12 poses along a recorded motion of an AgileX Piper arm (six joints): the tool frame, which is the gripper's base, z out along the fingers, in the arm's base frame.
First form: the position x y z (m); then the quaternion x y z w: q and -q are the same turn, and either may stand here.
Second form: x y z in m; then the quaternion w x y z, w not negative. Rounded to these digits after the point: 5 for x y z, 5 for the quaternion.
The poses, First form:
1: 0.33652, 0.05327, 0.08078, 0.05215, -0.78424, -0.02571, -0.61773
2: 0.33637, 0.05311, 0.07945, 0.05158, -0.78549, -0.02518, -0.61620
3: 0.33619, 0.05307, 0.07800, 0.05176, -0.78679, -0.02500, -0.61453
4: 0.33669, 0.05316, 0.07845, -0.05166, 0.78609, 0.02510, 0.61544
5: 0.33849, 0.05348, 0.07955, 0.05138, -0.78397, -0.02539, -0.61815
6: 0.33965, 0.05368, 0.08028, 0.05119, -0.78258, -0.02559, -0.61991
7: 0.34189, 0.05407, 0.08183, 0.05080, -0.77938, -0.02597, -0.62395
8: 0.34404, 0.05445, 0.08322, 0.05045, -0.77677, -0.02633, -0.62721
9: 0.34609, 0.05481, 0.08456, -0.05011, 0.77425, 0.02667, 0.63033
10: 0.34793, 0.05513, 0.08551, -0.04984, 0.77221, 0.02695, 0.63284
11: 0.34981, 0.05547, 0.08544, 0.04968, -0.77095, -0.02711, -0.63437
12: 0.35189, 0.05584, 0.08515, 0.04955, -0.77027, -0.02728, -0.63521
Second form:
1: 0.33652, 0.05327, 0.08078, 0.61773, -0.05215, 0.78424, 0.02571
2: 0.33637, 0.05311, 0.07945, 0.61620, -0.05158, 0.78549, 0.02518
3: 0.33619, 0.05307, 0.07800, 0.61453, -0.05176, 0.78679, 0.02500
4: 0.33669, 0.05316, 0.07845, 0.61544, -0.05166, 0.78609, 0.02510
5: 0.33849, 0.05348, 0.07955, 0.61815, -0.05138, 0.78397, 0.02539
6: 0.33965, 0.05368, 0.08028, 0.61991, -0.05119, 0.78258, 0.02559
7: 0.34189, 0.05407, 0.08183, 0.62395, -0.05080, 0.77938, 0.02597
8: 0.34404, 0.05445, 0.08322, 0.62721, -0.05045, 0.77677, 0.02633
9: 0.34609, 0.05481, 0.08456, 0.63033, -0.05011, 0.77425, 0.02667
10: 0.34793, 0.05513, 0.08551, 0.63284, -0.04984, 0.77221, 0.02695
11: 0.34981, 0.05547, 0.08544, 0.63437, -0.04968, 0.77095, 0.02711
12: 0.35189, 0.05584, 0.08515, 0.63521, -0.04955, 0.77027, 0.02728
